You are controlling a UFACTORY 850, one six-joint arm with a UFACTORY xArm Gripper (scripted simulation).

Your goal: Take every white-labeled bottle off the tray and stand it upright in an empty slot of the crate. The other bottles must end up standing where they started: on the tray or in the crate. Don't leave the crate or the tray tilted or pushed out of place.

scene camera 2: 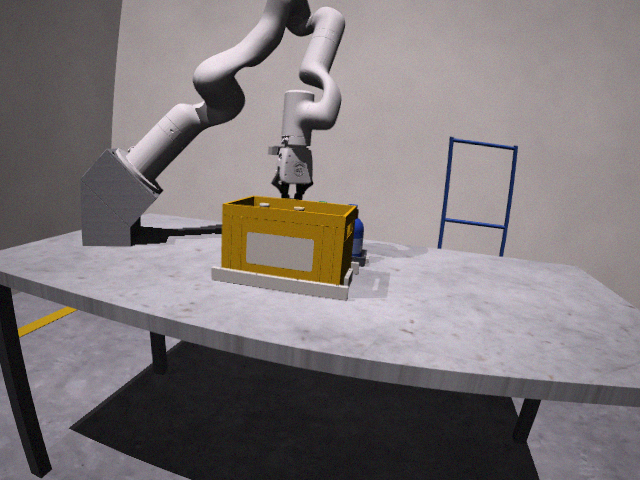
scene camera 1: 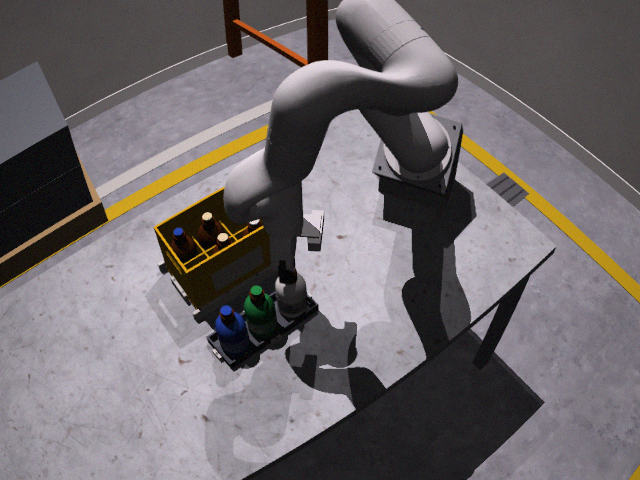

Path:
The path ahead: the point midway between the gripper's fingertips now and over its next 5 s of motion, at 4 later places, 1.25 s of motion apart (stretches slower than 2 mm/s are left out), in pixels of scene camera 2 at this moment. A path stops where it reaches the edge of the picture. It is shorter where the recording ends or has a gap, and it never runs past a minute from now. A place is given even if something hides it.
The gripper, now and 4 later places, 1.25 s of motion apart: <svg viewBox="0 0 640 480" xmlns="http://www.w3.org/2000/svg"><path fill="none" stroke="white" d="M291 207L291 204L291 199L292 190L293 178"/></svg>

